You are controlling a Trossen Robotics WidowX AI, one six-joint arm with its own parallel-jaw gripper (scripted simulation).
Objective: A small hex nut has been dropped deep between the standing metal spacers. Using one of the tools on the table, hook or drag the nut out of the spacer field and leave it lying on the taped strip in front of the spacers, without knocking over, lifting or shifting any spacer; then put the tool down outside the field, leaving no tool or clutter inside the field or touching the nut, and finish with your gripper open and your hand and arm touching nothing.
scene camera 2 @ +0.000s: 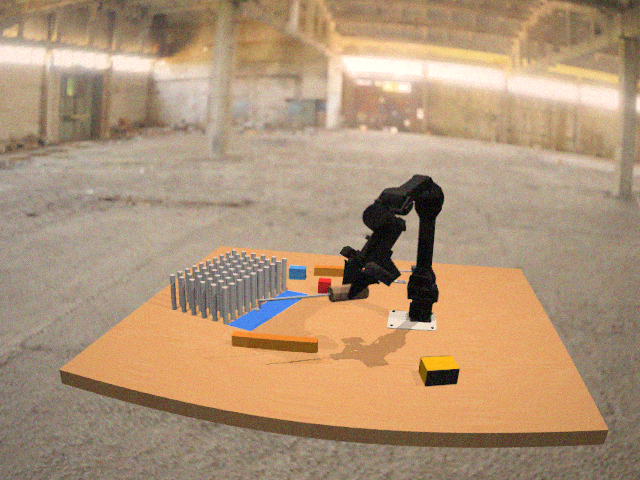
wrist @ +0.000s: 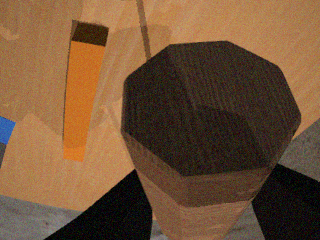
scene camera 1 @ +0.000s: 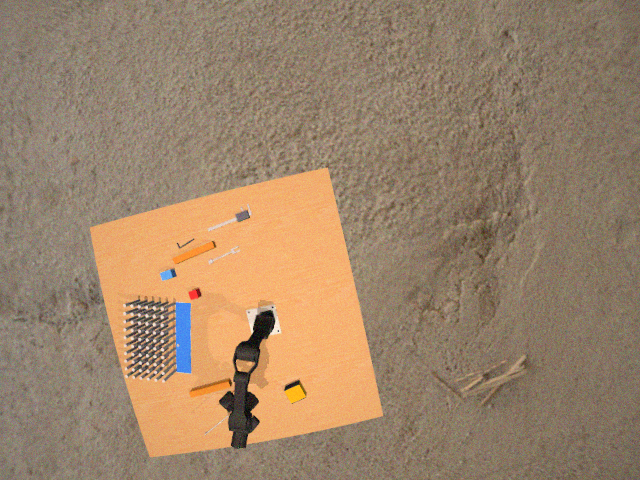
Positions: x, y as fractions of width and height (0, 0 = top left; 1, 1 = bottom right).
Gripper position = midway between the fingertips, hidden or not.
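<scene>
I can see an orange bar (scene camera 2: 0.37, 0.71), and there is a blue taped strip (scene camera 1: 0.29, 0.67) too. A wooden-handled rod tool (wrist: 0.64, 0.52) is held by my gripper (scene camera 2: 0.54, 0.62), and I find the gripper (wrist: 0.62, 0.71) in the wrist view as well.
</scene>
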